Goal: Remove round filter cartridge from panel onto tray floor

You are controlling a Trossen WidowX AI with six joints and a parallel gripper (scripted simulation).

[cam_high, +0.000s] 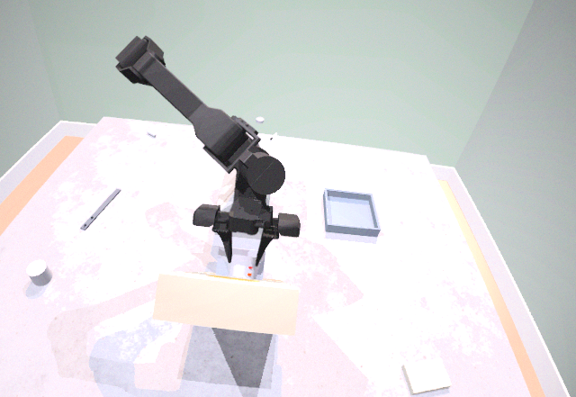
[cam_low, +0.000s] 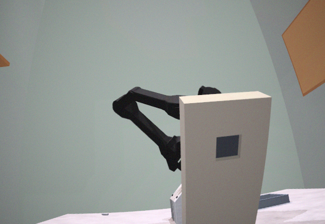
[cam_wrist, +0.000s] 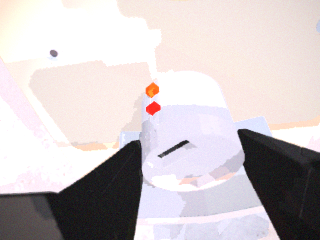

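Right now my gripper tip is 50 mm short of the cream service panel and 20 mm above it. Also, from my gripper tip: blue tray (350 mm behind, 250 mm to the left, 160 mm below); then filter cartridge (right at my gripper tip); then white pad (410 mm to the left, 160 mm below, 100 mm ahead).
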